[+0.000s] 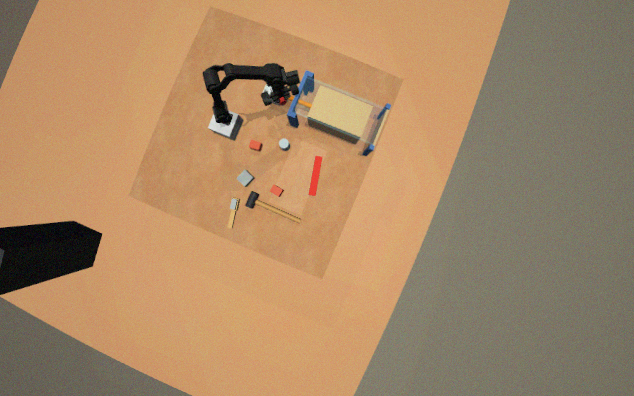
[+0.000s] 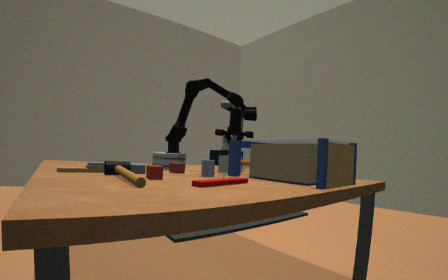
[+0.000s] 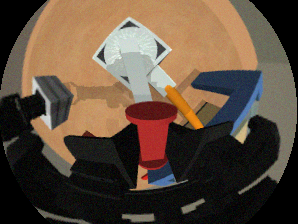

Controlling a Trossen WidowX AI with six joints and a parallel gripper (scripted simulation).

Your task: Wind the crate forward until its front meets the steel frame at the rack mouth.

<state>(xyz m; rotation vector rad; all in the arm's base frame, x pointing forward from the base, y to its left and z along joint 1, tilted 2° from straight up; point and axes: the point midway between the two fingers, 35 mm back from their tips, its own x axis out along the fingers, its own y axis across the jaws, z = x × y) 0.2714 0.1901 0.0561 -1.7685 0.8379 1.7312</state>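
The winch handle is 30 mm behind my gripper tip, 20 mm to the left of it and 10 mm below it. From my gripper tip the other things lie so: red knob (20 mm above); clear-panelled cubby (320 mm ahead, 40 mm to the left); grey hand winch (100 mm behind, 50 mm to the left, 80 mm below).
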